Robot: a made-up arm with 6 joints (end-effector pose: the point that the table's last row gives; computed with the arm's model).
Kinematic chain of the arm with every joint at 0, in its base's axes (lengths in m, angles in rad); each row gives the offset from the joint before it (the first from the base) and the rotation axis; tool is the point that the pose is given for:
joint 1: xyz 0 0 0.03 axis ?
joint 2: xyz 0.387 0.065 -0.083 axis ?
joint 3: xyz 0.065 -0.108 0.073 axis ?
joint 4: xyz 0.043 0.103 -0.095 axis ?
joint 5: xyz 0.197 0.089 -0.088 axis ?
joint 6: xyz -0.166 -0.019 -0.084 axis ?
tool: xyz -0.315 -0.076 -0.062
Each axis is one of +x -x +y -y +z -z.
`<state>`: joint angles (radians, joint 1 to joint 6).
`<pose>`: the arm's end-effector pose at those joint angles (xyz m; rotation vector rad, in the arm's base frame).
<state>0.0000 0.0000 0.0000 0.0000 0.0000 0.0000</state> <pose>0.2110 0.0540 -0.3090 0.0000 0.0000 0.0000</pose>
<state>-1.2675 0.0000 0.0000 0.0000 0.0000 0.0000</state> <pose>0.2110 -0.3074 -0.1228 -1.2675 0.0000 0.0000</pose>
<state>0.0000 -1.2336 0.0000 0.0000 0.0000 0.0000</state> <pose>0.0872 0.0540 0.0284 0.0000 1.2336 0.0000</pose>
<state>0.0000 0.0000 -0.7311 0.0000 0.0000 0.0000</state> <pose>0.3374 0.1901 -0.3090 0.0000 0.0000 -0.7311</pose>
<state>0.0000 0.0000 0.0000 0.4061 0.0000 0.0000</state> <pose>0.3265 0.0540 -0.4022 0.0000 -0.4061 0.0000</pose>
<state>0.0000 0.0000 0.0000 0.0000 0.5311 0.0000</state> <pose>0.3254 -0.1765 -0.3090 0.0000 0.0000 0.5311</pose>
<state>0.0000 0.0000 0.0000 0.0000 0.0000 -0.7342</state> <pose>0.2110 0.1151 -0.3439 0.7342 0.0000 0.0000</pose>
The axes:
joint 1: +x
joint 2: -y
joint 3: +z
joint 4: -y
joint 5: +z
joint 6: -x

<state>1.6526 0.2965 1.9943 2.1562 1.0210 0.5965</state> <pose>0.5925 -0.1186 0.2464 -0.6792 2.2132 1.2864</pose>
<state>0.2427 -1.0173 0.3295 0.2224 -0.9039 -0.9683</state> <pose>0.0604 0.5085 0.0090 0.9387 0.5682 -0.8594</pose>
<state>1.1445 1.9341 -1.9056 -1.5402 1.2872 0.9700</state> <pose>0.6383 0.2325 0.0856 1.5894 -1.7659 -0.7315</pose>
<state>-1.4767 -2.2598 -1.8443 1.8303 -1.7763 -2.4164</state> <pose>0.2657 -0.8603 0.2811 -0.4059 -0.0856 1.1026</pose>
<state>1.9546 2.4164 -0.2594 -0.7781 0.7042 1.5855</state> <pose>0.4555 0.1956 -0.0955 -0.0225 -0.2016 -1.7219</pose>
